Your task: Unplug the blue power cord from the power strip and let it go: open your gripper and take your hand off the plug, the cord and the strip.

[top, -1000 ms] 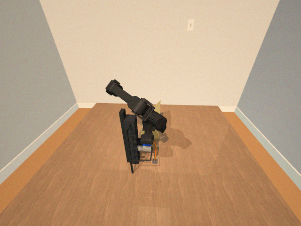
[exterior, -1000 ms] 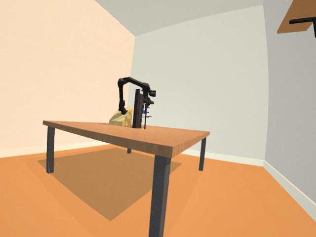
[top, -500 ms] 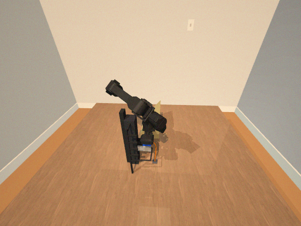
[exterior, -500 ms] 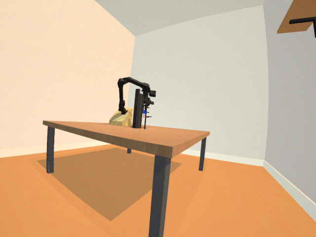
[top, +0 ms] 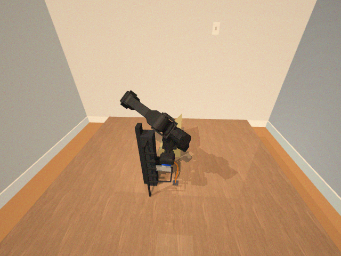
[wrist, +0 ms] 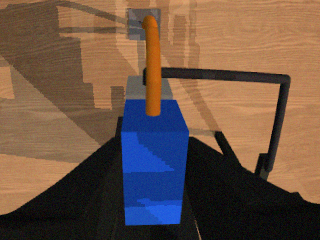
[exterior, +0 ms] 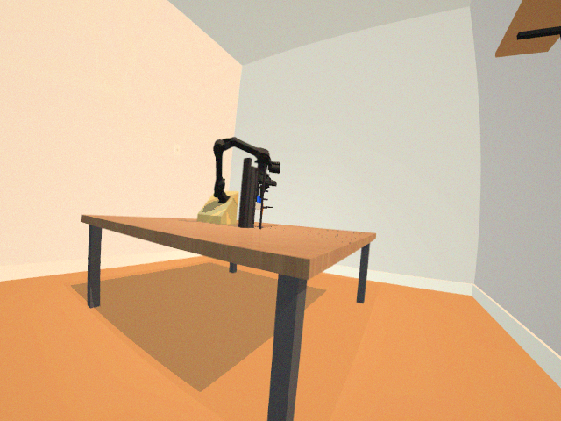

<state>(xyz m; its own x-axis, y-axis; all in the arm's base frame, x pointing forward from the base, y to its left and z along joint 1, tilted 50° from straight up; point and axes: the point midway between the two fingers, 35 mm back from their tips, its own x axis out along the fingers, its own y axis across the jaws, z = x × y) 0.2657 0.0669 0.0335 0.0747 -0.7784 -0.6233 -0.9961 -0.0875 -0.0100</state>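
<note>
Now: gripper tip 3 cm to the left of the blue plug. Round my gripper tip: black power strip: 10 cm to the right.
</note>
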